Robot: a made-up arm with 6 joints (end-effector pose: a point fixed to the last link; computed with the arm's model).
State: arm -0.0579 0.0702 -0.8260 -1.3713 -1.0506 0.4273
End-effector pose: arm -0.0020 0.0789 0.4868 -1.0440 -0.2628 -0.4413
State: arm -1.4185 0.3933 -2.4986 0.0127 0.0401 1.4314
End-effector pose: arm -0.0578 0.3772 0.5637 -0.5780 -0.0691 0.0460
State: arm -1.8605 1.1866 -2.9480 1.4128 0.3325 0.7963
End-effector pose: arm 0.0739 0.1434 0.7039 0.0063 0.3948 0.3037
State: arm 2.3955 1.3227 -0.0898 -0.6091 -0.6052 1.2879
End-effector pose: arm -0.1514 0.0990 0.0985 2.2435 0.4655 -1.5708
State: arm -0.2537 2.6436 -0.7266 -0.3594 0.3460 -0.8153
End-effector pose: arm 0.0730 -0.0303 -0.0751 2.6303 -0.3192 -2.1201
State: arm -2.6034 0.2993 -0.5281 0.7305 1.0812 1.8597
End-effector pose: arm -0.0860 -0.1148 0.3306 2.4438 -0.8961 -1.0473
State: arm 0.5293 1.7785 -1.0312 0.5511 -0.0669 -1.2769
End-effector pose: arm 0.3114 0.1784 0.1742 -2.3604 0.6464 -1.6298
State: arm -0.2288 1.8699 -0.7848 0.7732 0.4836 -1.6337
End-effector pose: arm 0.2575 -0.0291 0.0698 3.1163 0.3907 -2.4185
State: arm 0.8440 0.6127 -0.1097 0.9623 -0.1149 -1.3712
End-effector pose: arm 0.1383 0.1425 0.2042 -2.2702 1.0120 -1.4466
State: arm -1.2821 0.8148 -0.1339 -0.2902 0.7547 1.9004
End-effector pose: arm 0.0233 -0.1422 0.1299 2.8733 0.1619 0.1272
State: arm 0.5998 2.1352 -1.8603 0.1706 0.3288 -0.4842
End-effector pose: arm 0.3775 0.2643 0.2642 -2.6678 0.9887 -1.9283
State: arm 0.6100 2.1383 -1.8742 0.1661 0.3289 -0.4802
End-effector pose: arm 0.3758 0.2687 0.2675 -2.6552 0.9967 -1.9087
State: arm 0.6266 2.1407 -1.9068 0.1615 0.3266 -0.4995
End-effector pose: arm 0.3733 0.2761 0.2778 -2.5853 1.0100 -1.8238
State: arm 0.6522 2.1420 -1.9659 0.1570 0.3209 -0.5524
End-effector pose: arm 0.3687 0.2873 0.2980 -2.4265 1.0210 -1.6412
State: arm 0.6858 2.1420 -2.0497 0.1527 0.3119 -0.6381
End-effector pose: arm 0.3607 0.3007 0.3279 -2.1847 1.0064 -1.3730
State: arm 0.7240 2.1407 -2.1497 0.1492 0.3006 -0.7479
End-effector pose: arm 0.3483 0.3134 0.3644 -1.9189 0.9454 -1.0880
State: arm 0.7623 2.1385 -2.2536 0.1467 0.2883 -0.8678
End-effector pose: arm 0.3324 0.3227 0.4025 -1.6958 0.8433 -0.8603
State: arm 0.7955 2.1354 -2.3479 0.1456 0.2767 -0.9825
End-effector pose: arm 0.3156 0.3273 0.4370 -1.5363 0.7271 -0.7127
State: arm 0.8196 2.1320 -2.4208 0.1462 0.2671 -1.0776
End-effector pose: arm 0.3014 0.3280 0.4635 -1.4331 0.6254 -0.6315
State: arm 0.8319 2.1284 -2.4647 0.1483 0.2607 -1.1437
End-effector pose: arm 0.2926 0.3265 0.4798 -1.3758 0.5555 -0.5965
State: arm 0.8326 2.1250 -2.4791 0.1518 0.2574 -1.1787
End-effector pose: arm 0.2903 0.3244 0.4862 -1.3552 0.5215 -0.5903
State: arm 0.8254 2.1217 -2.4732 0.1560 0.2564 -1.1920
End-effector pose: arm 0.2925 0.3222 0.4859 -1.3580 0.5126 -0.5997
